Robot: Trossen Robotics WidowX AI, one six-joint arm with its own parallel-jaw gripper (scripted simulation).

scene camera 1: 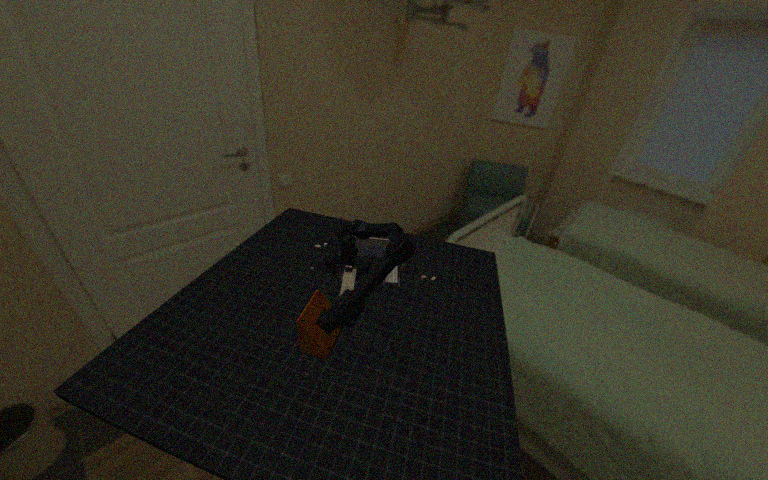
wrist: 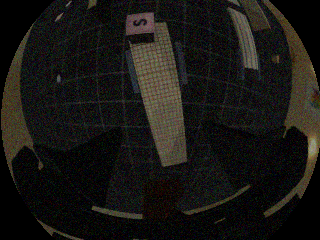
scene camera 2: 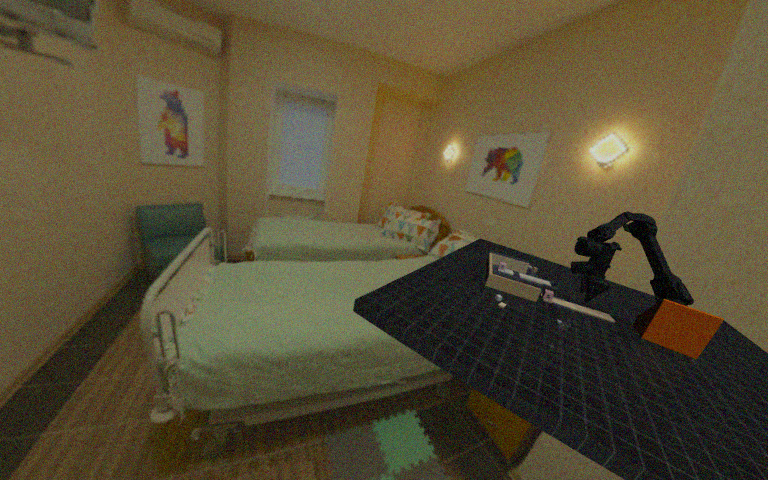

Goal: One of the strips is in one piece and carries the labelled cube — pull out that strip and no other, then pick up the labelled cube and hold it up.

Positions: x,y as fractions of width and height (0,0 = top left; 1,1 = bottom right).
Labels:
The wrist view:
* gripper: 0.51,0.53
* pale strip: 0.49,0.27
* labelled cube: 0.44,0.12

